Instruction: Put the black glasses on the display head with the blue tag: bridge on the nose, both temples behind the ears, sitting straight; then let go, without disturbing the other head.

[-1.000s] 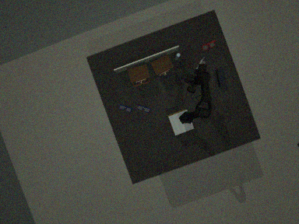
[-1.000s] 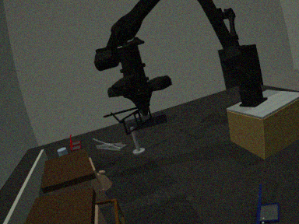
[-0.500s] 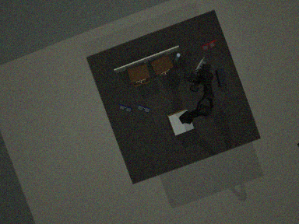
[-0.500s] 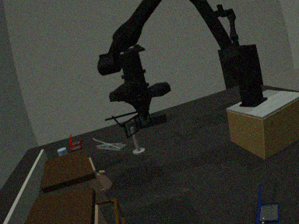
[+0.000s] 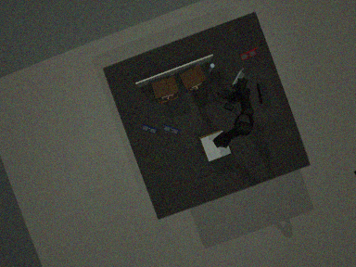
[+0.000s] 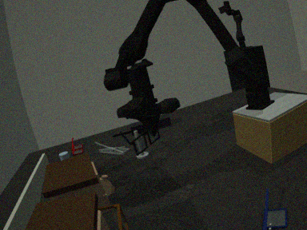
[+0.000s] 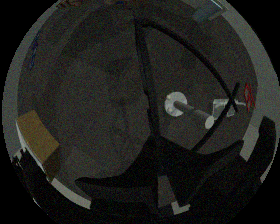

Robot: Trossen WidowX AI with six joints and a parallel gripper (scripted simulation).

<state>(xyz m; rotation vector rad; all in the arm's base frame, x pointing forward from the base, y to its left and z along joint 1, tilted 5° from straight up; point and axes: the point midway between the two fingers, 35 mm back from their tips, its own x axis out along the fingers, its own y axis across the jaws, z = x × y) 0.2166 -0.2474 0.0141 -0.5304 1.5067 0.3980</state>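
My gripper tip is now 40 mm short of the white stand, 40 mm above it and 30 mm to the left of it. Also, from my gripper tip: pale blue tag: 280 mm ahead, 10 mm to the right, 10 mm below; white strip: 400 mm ahead, 240 mm to the left, 10 mm below; black bar: 260 mm to the right, 100 mm behind, 40 mm below.
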